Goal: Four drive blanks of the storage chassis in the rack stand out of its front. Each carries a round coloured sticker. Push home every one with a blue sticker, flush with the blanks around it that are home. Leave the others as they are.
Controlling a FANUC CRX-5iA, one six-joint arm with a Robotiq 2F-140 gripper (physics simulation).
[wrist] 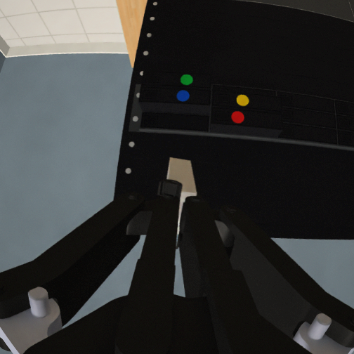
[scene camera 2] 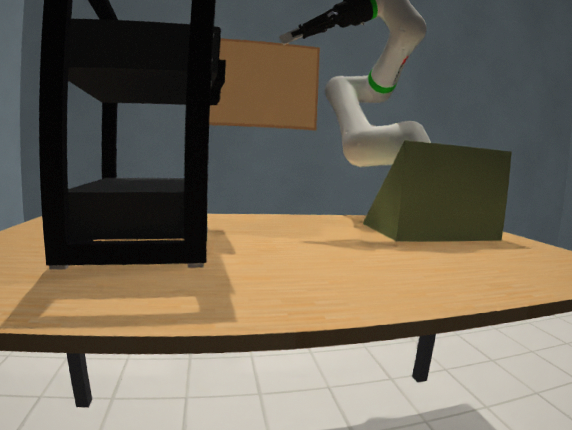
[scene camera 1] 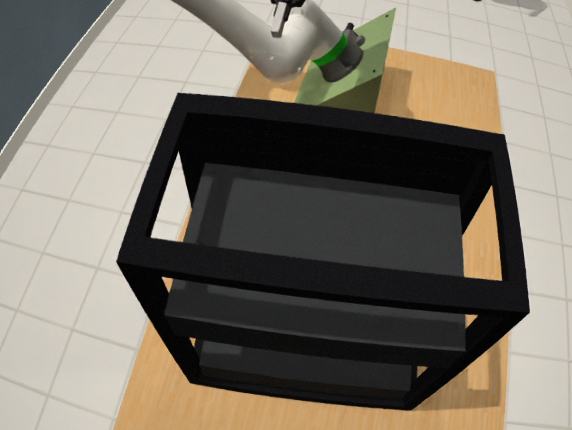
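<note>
In the wrist view a green sticker (wrist: 186, 79) marks the upper left blank, with a blue sticker (wrist: 183, 95) on the blank directly below. To their right a yellow sticker (wrist: 242, 100) sits above a red sticker (wrist: 237, 117). The undersides of the blue and red blanks show, so these stand out; how far the green and yellow ones stand out is hard to tell in the dark. The chassis (scene camera 1: 345, 220) (scene camera 2: 130, 45) is in the upper part of the rack (scene camera 1: 320, 280) (scene camera 2: 197, 150). My gripper (wrist: 177, 175) (scene camera 2: 291, 37) is shut and empty, apart from the rack's front.
A lower dark unit (scene camera 2: 125, 212) sits in the rack's bottom. A green wedge-shaped block (scene camera 1: 332, 85) (scene camera 2: 450, 195) stands on the wooden table (scene camera 1: 450, 95) (scene camera 2: 300, 290), facing the rack's front. A brown board (scene camera 2: 270, 85) shows behind, between rack and arm.
</note>
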